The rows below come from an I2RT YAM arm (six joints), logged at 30 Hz.
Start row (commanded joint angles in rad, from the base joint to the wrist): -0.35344, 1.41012, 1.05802, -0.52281, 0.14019, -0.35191
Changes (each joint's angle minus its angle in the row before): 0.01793, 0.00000, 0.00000, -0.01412, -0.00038, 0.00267; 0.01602, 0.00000, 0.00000, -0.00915, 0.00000, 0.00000; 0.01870, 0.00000, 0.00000, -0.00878, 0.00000, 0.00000; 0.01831, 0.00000, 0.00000, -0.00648, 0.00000, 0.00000; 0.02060, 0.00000, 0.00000, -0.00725, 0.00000, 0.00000; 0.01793, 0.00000, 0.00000, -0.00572, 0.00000, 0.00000; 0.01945, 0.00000, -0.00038, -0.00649, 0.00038, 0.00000; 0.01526, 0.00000, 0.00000, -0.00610, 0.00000, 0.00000; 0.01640, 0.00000, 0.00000, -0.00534, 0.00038, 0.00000; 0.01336, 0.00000, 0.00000, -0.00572, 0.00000, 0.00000; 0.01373, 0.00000, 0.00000, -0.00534, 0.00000, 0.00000; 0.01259, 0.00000, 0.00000, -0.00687, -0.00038, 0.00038; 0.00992, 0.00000, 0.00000, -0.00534, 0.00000, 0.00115
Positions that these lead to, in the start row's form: -0.33551, 1.41012, 1.05802, -0.53693, 0.13981, -0.34924; -0.31949, 1.41012, 1.05802, -0.54608, 0.13981, -0.34924; -0.30079, 1.41012, 1.05802, -0.55486, 0.13981, -0.34924; -0.28248, 1.41012, 1.05802, -0.56134, 0.13981, -0.34924; -0.26188, 1.41012, 1.05802, -0.56859, 0.13981, -0.34924; -0.24395, 1.41012, 1.05802, -0.57431, 0.13981, -0.34924; -0.22450, 1.41012, 1.05764, -0.58080, 0.14019, -0.34924; -0.20924, 1.41012, 1.05764, -0.58690, 0.14019, -0.34924; -0.19284, 1.41012, 1.05764, -0.59224, 0.14057, -0.34924; -0.17948, 1.41012, 1.05764, -0.59796, 0.14057, -0.34924; -0.16575, 1.41012, 1.05764, -0.60330, 0.14057, -0.34924; -0.15316, 1.41012, 1.05764, -0.61017, 0.14019, -0.34886; -0.14324, 1.41012, 1.05764, -0.61551, 0.14019, -0.34771
